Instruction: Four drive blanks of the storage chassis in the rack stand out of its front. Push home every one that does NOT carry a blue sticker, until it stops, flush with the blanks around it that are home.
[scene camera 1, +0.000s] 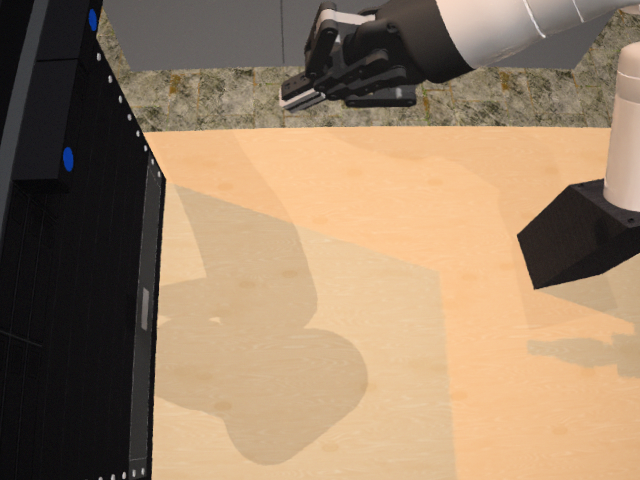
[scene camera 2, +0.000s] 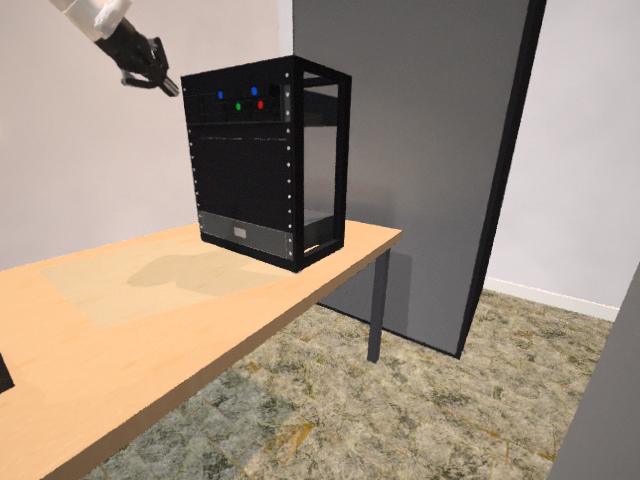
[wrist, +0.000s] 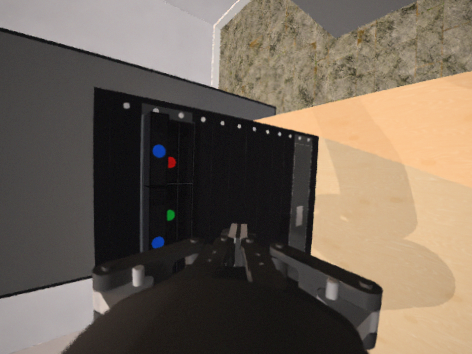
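In the rack (scene camera 1: 159, 227) (scene camera 2: 298, 170) (wrist: 117, 175), the right blue-stickered blank (scene camera 1: 93, 19) (scene camera 2: 253, 90) (wrist: 159, 151) and left blue-stickered blank (scene camera 1: 68, 159) (scene camera 2: 220, 95) (wrist: 158, 242) form an upper row and stand out of the chassis front. The red-stickered blank (scene camera 2: 260, 104) (wrist: 171, 162) and green-stickered blank (scene camera 2: 238, 106) (wrist: 170, 215) sit below them and deeper; in the wrist view the blue ones partly cover their stickers. They look level with the dark row beneath. My gripper (scene camera 1: 300, 98) (scene camera 2: 174, 91) (wrist: 238, 234) is shut and empty, in front of the rack, apart from it.
The rack stands on a wooden table (scene camera 1: 361, 206) (scene camera 2: 155, 310) (wrist: 430, 150). A large grey cabinet (scene camera 2: 413, 155) (wrist: 45, 150) stands behind it. A black block (scene camera 1: 573, 237) is at the right in scene camera 1, under a pale arm part.
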